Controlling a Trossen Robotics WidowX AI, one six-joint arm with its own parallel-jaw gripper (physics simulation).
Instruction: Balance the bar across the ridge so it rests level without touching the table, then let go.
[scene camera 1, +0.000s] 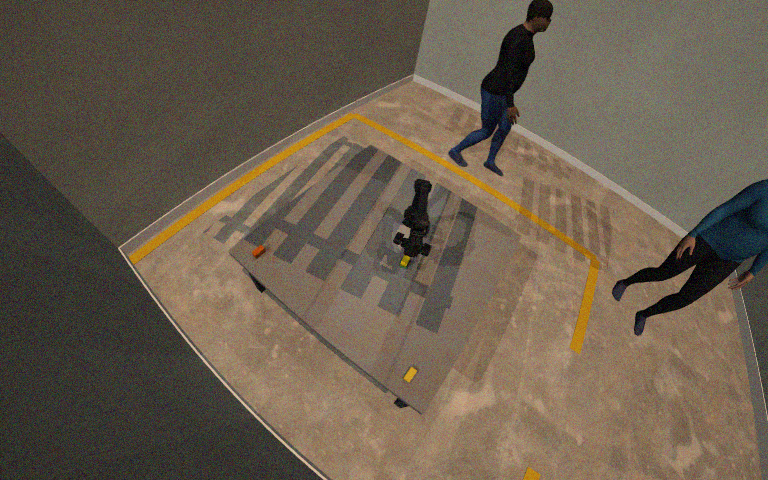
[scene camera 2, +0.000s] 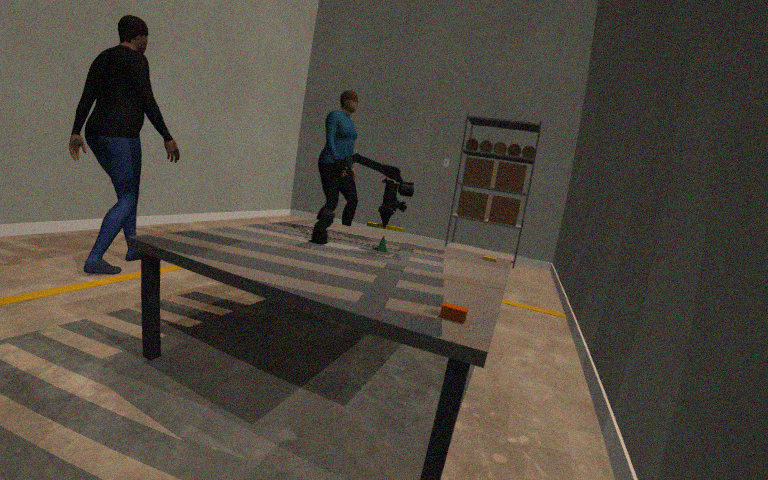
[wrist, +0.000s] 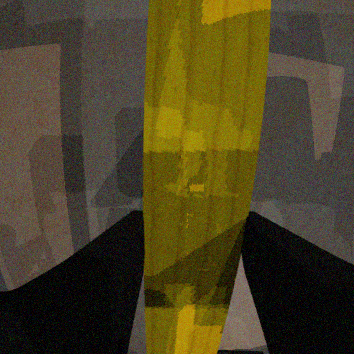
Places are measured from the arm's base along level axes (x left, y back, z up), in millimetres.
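Where they show: gripper, fingertip midpoint: (scene camera 2: 385, 226) (wrist: 192, 223); arm's base at its link origin: (scene camera 1: 408, 222) (scene camera 2: 318, 242).
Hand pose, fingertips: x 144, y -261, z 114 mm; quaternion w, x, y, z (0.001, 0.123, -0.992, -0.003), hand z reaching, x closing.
Each offset is from my fingertips to the centre of the thing.
The yellow bar @(dx +0, dy +0, dz -1 mm) (scene camera 1: 405, 260) (scene camera 2: 394, 228) (wrist: 200, 170) is between the fingers of my gripper (scene camera 1: 408, 255) (scene camera 2: 385, 224) (wrist: 192, 223), which is shut on it. In the wrist view the bar runs from top to bottom between the two black fingertips. In scene camera 2 the bar looks close to level and hangs above the green ridge @(dx -2, dy -2, dz -83 mm) (scene camera 2: 382, 245), with a gap between them. The ridge stands on the table (scene camera 1: 351, 333) (scene camera 2: 464, 353). In scene camera 1 a little green shows at the bar's lower edge. The ridge is hidden behind the bar in the wrist view.
An orange block @(dx -644, dy -479, dz -97 mm) (scene camera 1: 258, 251) (scene camera 2: 454, 313) lies near one table corner. A yellow block @(dx +356, dy -479, dz -106 mm) (scene camera 1: 410, 374) (scene camera 2: 489, 258) lies near another. Two people stand on the floor beyond the table. A shelf rack (scene camera 2: 504, 124) stands by the back wall.
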